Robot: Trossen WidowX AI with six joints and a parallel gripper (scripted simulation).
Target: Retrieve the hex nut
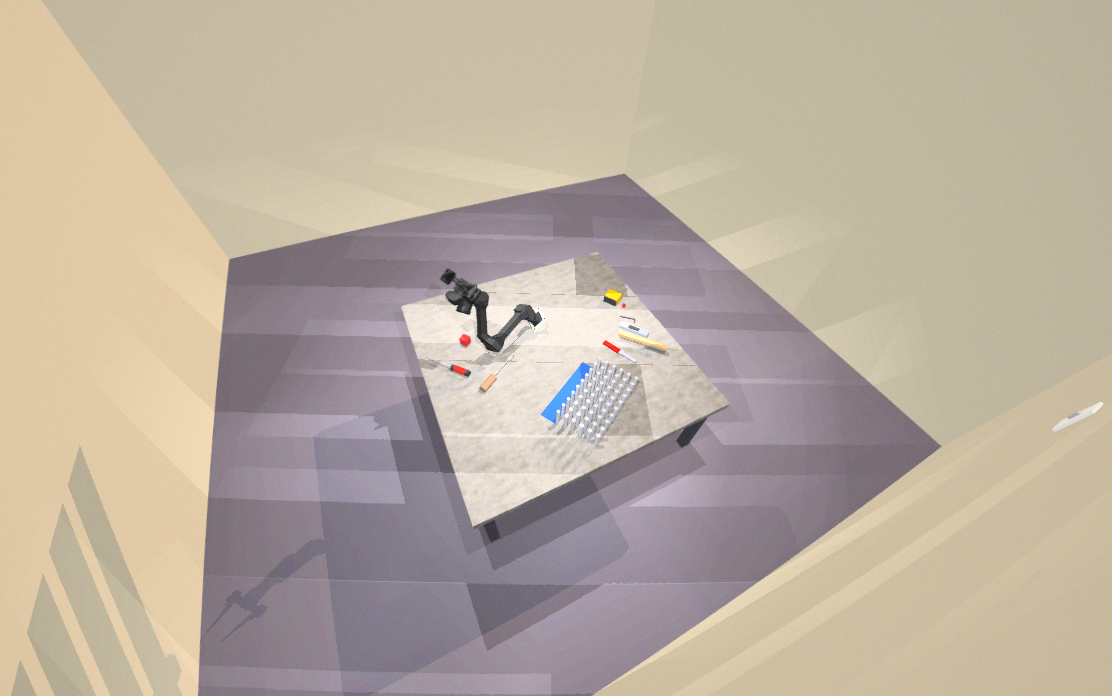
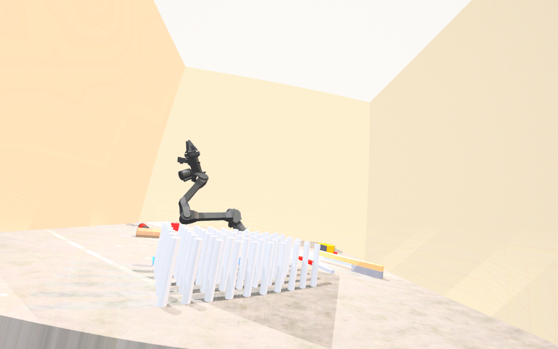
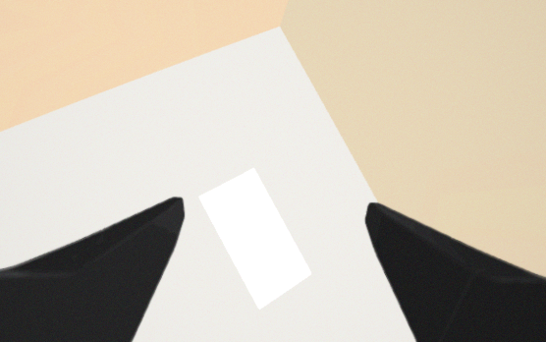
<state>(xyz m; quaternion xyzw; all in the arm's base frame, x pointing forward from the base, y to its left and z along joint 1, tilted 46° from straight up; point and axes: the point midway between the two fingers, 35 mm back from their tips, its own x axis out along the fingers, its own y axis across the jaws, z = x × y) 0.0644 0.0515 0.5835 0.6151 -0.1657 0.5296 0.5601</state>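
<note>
The tool with pale metal rod lies 510 mm below my gripper tip, 130 mm to the left of it and 130 mm ahead of it. From my gripper tip the other things lie so: red-handled tool 750 mm to the left, 510 mm below, 220 mm ahead; blue taped strip 520 mm below, 410 mm to the left, 360 mm ahead; red block 500 mm below, 100 mm behind.
</note>
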